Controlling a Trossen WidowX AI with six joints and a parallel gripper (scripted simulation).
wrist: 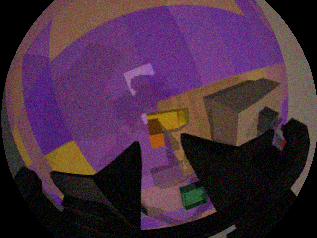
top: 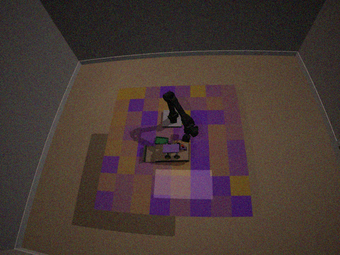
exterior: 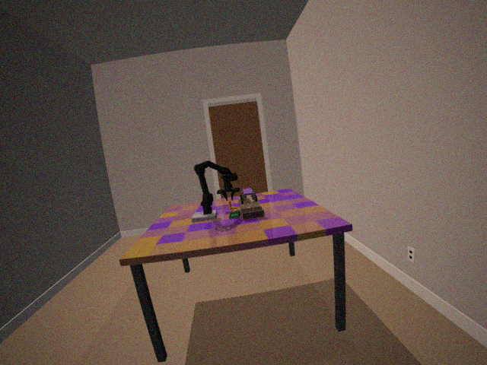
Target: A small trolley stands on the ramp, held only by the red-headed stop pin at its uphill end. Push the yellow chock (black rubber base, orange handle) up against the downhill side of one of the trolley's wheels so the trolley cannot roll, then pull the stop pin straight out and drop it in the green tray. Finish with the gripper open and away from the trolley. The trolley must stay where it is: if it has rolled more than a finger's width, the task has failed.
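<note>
Now: gripper tip 50 mm above the yellow chock, 20 mm short of it and 10 mm to the left of it. The rest, counted from my gripper tip: red-headed stop pin 130 mm ahead, 60 mm above, 50 mm to the right; then ramp 150 mm to the right, 140 mm ahead, 20 mm below; then purple-topped trolley 140 mm to the right, 140 mm ahead, 40 mm above.
</note>
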